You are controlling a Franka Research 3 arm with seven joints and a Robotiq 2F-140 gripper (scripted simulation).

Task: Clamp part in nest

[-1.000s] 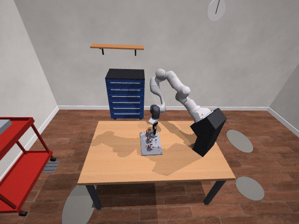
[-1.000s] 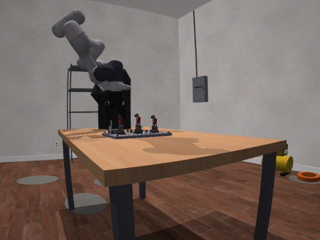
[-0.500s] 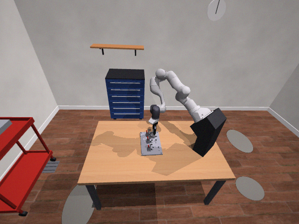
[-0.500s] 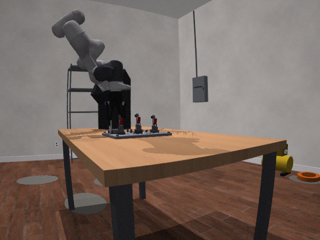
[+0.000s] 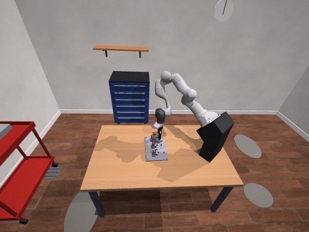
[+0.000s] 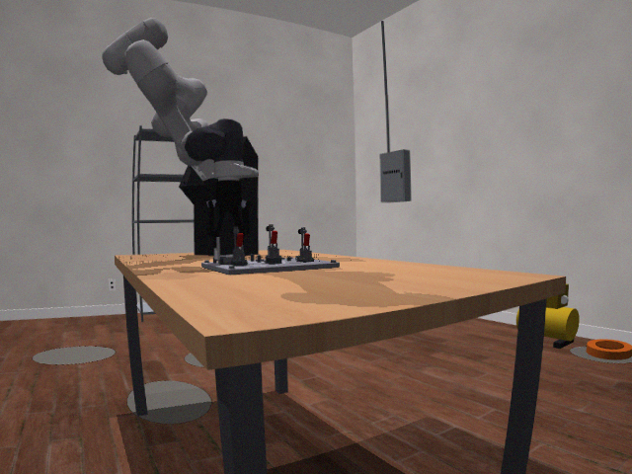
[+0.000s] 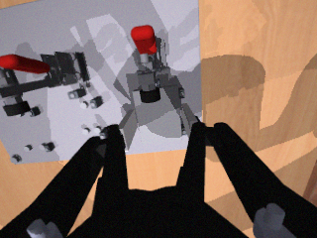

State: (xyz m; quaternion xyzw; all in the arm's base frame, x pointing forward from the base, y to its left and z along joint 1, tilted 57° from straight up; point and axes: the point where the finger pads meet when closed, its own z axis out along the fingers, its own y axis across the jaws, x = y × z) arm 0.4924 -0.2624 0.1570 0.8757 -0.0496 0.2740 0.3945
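The grey block part is 30 mm below my hand. The rest, counted from my hand: grey fixture plate 80 mm ahead, 90 mm to the left, 50 mm below.
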